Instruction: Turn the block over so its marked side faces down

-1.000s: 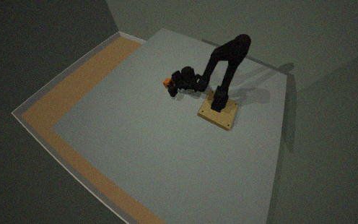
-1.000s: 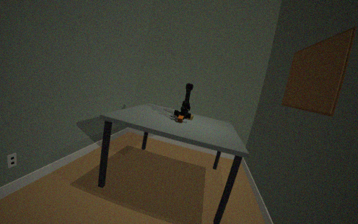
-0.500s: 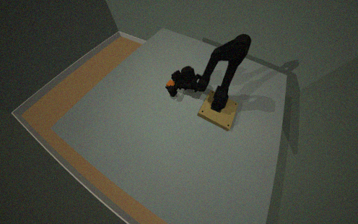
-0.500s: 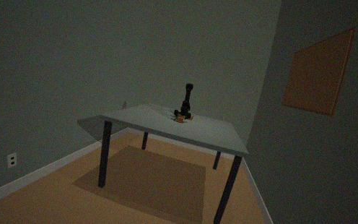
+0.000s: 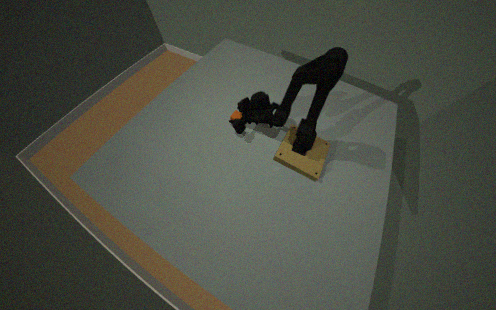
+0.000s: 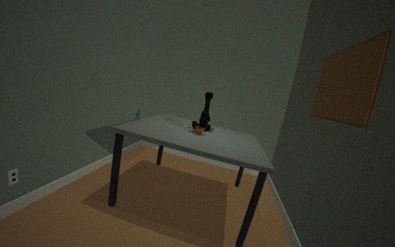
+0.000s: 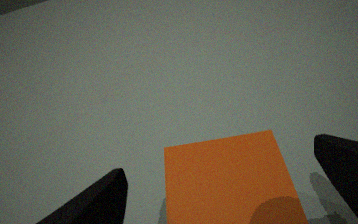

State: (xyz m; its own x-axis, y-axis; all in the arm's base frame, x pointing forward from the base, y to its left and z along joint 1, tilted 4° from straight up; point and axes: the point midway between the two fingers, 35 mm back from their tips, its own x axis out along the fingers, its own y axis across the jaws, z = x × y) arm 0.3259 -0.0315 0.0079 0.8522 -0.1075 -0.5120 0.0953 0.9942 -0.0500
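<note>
My gripper tip is 3 cm past the block and 2 cm above it.
</note>
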